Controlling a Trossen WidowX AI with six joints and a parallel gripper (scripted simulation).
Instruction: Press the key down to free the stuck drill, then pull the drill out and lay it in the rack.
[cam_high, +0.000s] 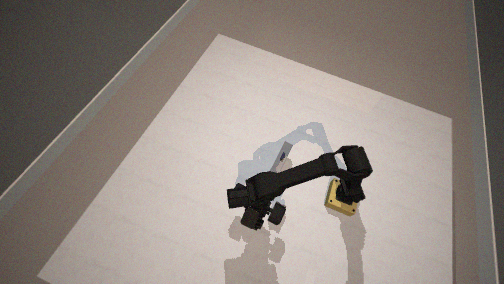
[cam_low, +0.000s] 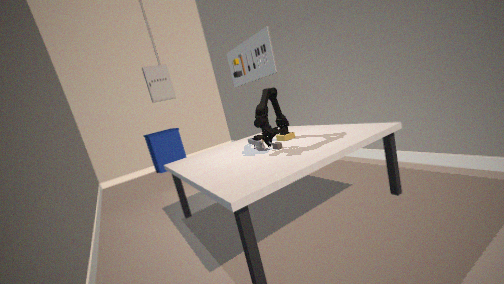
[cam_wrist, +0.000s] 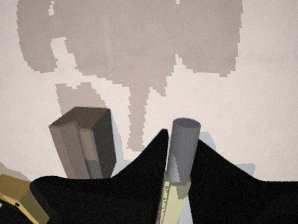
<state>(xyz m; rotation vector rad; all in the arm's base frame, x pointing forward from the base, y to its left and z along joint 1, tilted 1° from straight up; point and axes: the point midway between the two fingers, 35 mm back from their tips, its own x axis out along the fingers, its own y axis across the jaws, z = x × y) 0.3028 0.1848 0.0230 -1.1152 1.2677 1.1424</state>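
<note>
Right now the drill is 4 cm to the right of my gripper tip and 4 cm above it. Round my gripper tip: grey fixture 2 cm behind, 20 cm to the right, 1 cm above.
</note>
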